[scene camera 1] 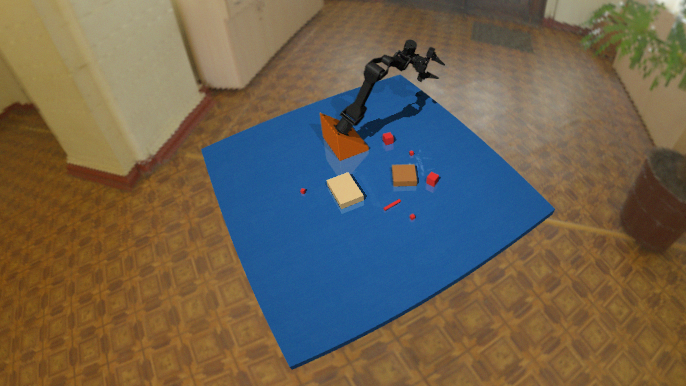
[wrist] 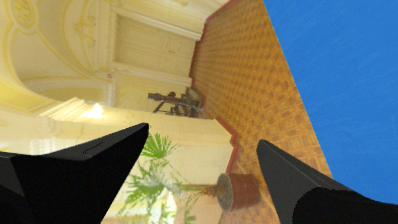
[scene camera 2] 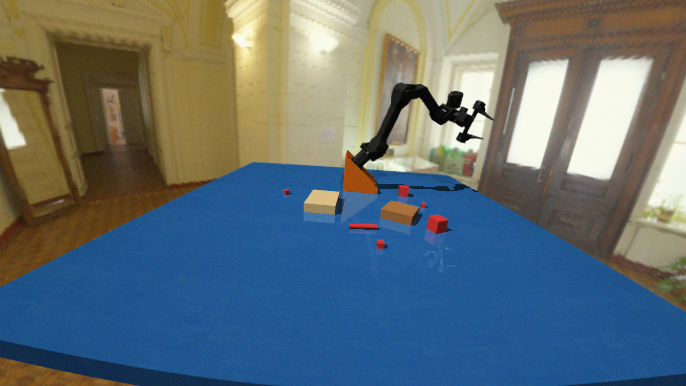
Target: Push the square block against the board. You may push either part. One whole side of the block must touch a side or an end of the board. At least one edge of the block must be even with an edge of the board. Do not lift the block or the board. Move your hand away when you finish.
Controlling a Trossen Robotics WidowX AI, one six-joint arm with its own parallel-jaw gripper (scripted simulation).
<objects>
tan board: scene camera 1; scene camera 2; not seen in the wrist view (out of frame)
same spot on tan board: point(scene camera 1: 344, 189) = point(scene camera 2: 321, 197)
</objects>
